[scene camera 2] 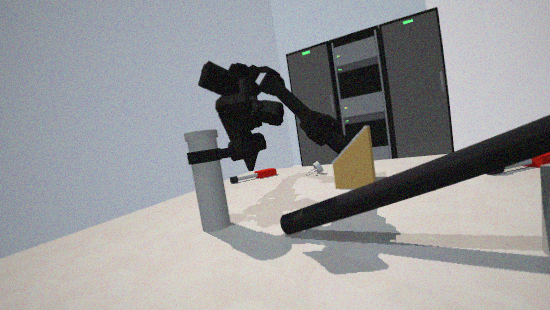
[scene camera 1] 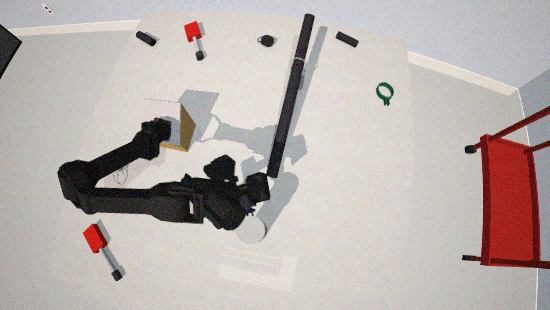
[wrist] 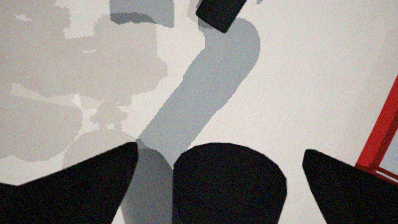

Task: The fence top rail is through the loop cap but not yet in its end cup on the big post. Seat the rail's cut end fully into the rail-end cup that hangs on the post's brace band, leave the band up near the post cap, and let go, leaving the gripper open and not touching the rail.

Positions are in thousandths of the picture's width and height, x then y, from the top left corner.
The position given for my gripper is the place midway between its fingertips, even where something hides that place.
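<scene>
My gripper is visible in the wrist view (554,690), in scene camera 1 (461,634) and in scene camera 2 (446,524).
</scene>
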